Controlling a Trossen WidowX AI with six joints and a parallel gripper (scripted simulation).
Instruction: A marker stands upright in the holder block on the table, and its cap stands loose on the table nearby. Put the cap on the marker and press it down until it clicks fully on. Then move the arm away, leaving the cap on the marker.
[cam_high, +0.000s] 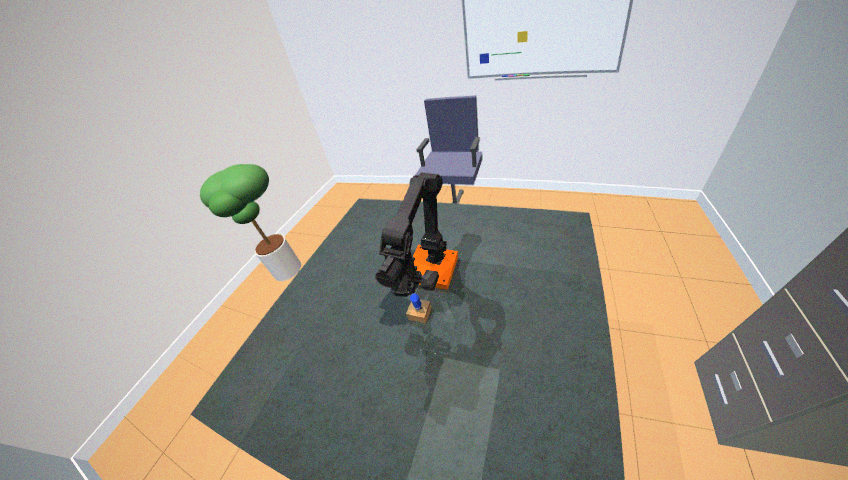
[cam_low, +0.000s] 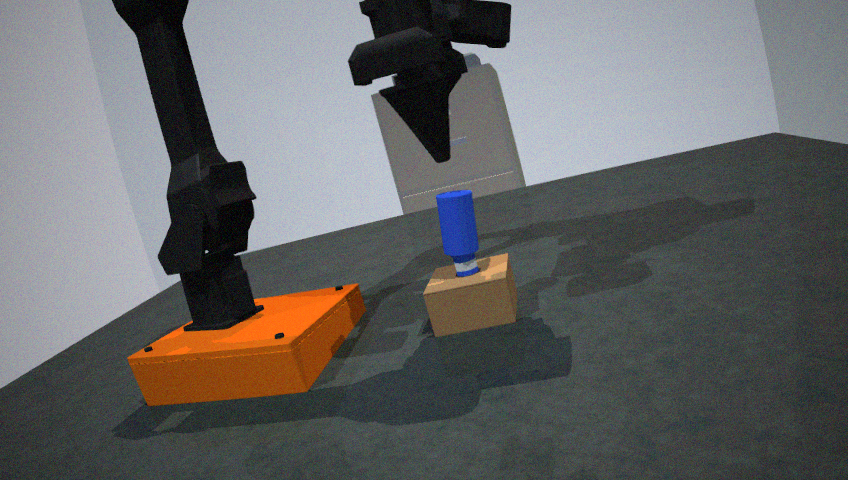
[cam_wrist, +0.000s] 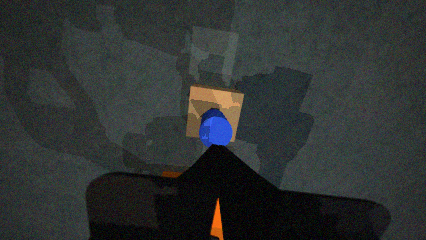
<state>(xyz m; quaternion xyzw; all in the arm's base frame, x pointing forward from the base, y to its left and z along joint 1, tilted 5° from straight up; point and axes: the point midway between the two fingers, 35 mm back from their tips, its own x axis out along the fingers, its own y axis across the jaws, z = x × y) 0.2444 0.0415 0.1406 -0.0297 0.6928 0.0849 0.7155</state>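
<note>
Right now the blue cap is 5 cm below my gripper tip. Round my gripper tip: tan holder block (12 cm below); white band (9 cm below).
</note>
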